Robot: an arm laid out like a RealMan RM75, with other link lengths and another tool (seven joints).
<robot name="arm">
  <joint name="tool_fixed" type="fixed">
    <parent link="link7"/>
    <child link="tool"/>
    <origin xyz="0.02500 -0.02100 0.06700" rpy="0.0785 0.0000 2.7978"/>
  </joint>
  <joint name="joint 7" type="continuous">
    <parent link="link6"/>
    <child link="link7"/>
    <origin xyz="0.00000 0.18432 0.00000" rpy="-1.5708 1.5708 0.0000"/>
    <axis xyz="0 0 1"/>
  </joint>
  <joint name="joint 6" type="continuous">
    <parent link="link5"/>
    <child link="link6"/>
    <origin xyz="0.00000 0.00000 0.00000" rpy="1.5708 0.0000 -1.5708"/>
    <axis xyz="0 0 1"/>
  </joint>
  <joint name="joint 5" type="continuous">
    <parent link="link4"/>
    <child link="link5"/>
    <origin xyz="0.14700 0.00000 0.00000" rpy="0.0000 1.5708 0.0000"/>
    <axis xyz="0 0 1"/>
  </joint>
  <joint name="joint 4" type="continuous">
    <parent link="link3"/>
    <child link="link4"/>
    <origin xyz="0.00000 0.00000 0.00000" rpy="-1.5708 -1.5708 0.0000"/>
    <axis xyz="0 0 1"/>
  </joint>
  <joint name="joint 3" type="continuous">
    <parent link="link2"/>
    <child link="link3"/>
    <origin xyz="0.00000 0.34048 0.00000" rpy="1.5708 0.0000 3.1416"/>
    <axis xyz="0 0 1"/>
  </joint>
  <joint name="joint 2" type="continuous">
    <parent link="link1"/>
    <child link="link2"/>
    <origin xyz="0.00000 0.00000 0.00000" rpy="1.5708 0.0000 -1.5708"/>
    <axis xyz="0 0 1"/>
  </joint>
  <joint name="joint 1" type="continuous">
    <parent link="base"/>
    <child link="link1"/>
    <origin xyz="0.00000 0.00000 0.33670" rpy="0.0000 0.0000 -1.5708"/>
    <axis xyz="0 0 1"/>
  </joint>
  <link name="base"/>
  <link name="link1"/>
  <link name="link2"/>
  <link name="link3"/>
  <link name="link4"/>
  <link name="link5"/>
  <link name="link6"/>
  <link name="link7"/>
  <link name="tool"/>
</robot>
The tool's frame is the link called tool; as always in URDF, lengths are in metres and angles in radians. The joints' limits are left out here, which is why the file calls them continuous.
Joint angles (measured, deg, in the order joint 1, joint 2, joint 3, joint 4, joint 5, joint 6, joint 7), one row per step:
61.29 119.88 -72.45 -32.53 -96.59 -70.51 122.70
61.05 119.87 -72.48 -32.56 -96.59 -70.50 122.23
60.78 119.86 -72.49 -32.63 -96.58 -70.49 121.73
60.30 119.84 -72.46 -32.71 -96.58 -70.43 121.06
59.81 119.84 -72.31 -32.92 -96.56 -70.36 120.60
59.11 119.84 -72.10 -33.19 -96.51 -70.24 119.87
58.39 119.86 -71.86 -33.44 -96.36 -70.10 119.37
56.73 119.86 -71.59 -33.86 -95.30 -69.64 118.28
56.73 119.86 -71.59 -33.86 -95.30 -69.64 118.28
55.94 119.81 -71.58 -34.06 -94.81 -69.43 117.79
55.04 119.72 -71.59 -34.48 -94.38 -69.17 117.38
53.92 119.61 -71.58 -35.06 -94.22 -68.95 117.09
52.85 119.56 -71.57 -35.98 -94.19 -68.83 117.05
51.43 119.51 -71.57 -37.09 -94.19 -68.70 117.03
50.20 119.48 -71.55 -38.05 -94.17 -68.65 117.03
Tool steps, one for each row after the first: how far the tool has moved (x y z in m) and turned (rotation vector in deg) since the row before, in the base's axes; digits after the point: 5 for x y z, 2 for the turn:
0.00160 -0.00012 0.00016 0.20 -0.05 0.23
0.00159 -0.00006 0.00032 0.24 -0.01 0.25
0.00312 0.00019 0.00058 0.38 -0.01 0.16
0.00244 0.00054 0.00105 0.41 0.15 0.00
0.00354 0.00080 0.00151 0.62 0.21 0.03
0.00346 0.00083 0.00156 0.54 0.34 -0.27
0.00704 0.00201 0.00416 1.19 1.16 -0.93
0.00000 0.00000 0.00000 0.00 0.00 0.00
0.00388 0.00082 0.00199 0.55 0.41 -0.41
0.00442 0.00121 0.00266 0.70 0.36 -0.41
0.00657 0.00087 0.00271 0.72 0.14 -0.53
0.00507 0.00027 0.00271 0.66 0.16 -0.34
0.00724 -0.00018 0.00311 0.76 0.14 -0.54
0.00607 -0.00056 0.00266 0.60 0.16 -0.47

